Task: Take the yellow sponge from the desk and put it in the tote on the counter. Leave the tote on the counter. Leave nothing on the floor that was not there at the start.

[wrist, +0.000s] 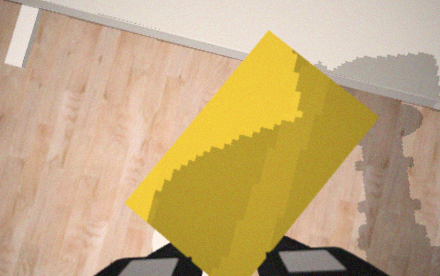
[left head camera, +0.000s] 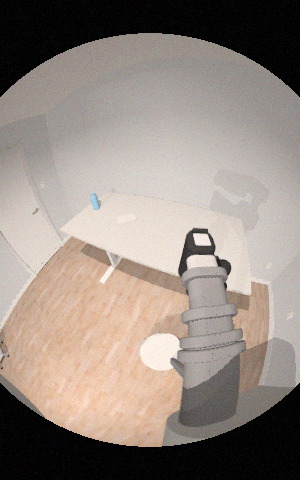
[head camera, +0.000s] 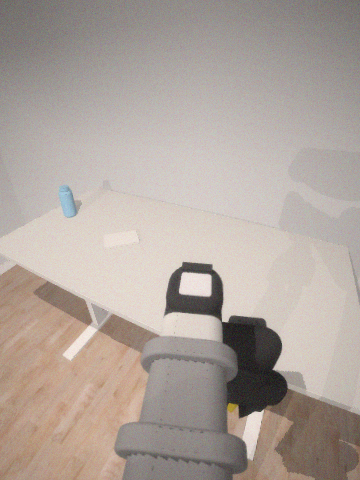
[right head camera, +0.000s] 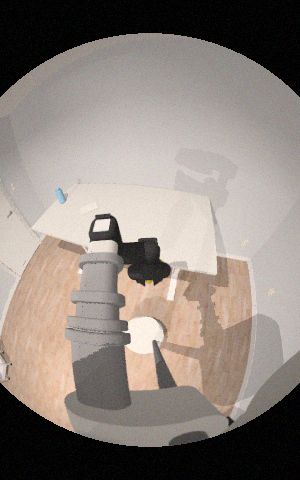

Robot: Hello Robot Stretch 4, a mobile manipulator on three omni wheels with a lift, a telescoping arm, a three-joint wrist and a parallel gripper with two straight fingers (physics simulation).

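Frame: origin at the robot's base, x ahead, y left, z up, level; millimetres.
Where they show: gripper, fingertip midpoint: (wrist: 228, 248) (head camera: 230, 410) (right head camera: 148, 282); robot's base at its link origin: (left head camera: 160, 350) (right head camera: 143, 333).
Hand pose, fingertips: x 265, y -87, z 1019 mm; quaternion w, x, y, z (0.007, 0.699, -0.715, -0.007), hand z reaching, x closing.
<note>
Things, the pixels of their top centre, and the offset from my fingertips. Level surfaces: height alone.
- yellow sponge at its top centre: (wrist: 251, 160) (head camera: 239, 374) (right head camera: 151, 266) dz +45, dx +53, dy -13 mm
- desk at its surface level: dz -97 mm
- light blue bottle at its top centre: (head camera: 63, 186) (left head camera: 92, 193) (right head camera: 56, 187) dz +68, dx +859, dy +796 mm
- flat white block at its top centre: (head camera: 121, 238) (left head camera: 125, 217) (right head camera: 88, 207) dz -88, dx +666, dy +440 mm
The yellow sponge (wrist: 250, 160) (head camera: 232, 407) (right head camera: 149, 282) is held by its near corner between the two fingers of my gripper (wrist: 228, 248), which is shut on it. In the wrist view the sponge sits turned at a slant, with floor and the desk's front edge below it. The desk (head camera: 165, 225) (left head camera: 155, 215) (right head camera: 150, 205) is white and stands against the wall. In the head view the arm and wrist hide most of the sponge and the fingertips. The tote and the counter do not show in these views.
A light blue bottle (head camera: 67, 201) (left head camera: 95, 201) (right head camera: 60, 195) stands at the desk's far left. A flat white block (head camera: 121, 239) (left head camera: 126, 218) (right head camera: 89, 208) lies near it. A round white disc (left head camera: 159, 352) (right head camera: 146, 334) shows low beside the arm. A door (left head camera: 22, 210) is at the left.
</note>
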